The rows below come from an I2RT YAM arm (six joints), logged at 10 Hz.
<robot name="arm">
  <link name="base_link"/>
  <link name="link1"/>
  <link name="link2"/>
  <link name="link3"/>
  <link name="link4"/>
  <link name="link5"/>
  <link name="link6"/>
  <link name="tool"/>
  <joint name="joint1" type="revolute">
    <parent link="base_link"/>
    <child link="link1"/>
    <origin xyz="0 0 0.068" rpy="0 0 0"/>
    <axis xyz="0 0 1"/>
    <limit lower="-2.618" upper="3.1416"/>
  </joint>
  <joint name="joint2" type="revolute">
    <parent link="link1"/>
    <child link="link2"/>
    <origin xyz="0.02 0.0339 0.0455" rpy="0 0 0"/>
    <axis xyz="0 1 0"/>
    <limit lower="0" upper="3.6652"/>
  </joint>
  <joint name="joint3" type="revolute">
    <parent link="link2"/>
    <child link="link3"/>
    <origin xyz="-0.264 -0.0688 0" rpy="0 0 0"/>
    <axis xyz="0 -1 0"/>
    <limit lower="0" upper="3.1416"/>
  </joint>
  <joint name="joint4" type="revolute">
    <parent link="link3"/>
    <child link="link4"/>
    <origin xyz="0.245 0.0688 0.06" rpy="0 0 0"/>
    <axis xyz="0 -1 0"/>
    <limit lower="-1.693" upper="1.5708"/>
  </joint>
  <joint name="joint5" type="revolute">
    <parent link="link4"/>
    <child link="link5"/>
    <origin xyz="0.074 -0.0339 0.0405" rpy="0 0 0"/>
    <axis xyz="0 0 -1"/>
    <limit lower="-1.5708" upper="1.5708"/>
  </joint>
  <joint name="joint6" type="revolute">
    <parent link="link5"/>
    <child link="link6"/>
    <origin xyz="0.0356 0 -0.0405" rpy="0 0 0"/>
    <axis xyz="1 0 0"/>
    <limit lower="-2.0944" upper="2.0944"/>
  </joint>
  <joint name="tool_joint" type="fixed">
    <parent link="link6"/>
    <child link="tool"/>
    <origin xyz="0 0 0" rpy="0 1.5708 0"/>
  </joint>
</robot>
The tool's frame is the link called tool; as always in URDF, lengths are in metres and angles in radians.
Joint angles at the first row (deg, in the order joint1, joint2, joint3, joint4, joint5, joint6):
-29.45, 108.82, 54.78, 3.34, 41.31, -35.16
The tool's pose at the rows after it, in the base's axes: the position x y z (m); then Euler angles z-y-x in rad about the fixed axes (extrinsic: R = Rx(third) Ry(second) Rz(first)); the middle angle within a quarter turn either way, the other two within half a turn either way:
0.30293 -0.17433 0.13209 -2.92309 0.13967 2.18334
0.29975 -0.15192 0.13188 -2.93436 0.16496 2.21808
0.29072 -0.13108 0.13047 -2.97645 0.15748 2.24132
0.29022 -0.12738 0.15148 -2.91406 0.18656 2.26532
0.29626 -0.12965 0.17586 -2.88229 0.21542 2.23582
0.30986 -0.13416 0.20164 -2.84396 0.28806 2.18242
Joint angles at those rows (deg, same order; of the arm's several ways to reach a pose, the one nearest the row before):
-26.02, 105.04, 52.04, 3.17, 41.84, -33.58
-22.86, 102.75, 49.84, 0.45, 41.40, -30.33
-19.96, 100.20, 47.21, -3.16, 42.36, -28.31
-19.51, 96.52, 48.85, -8.16, 40.52, -24.44
-19.51, 94.32, 52.01, -10.46, 40.78, -24.96
-19.51, 93.52, 55.79, -8.37, 40.17, -27.85

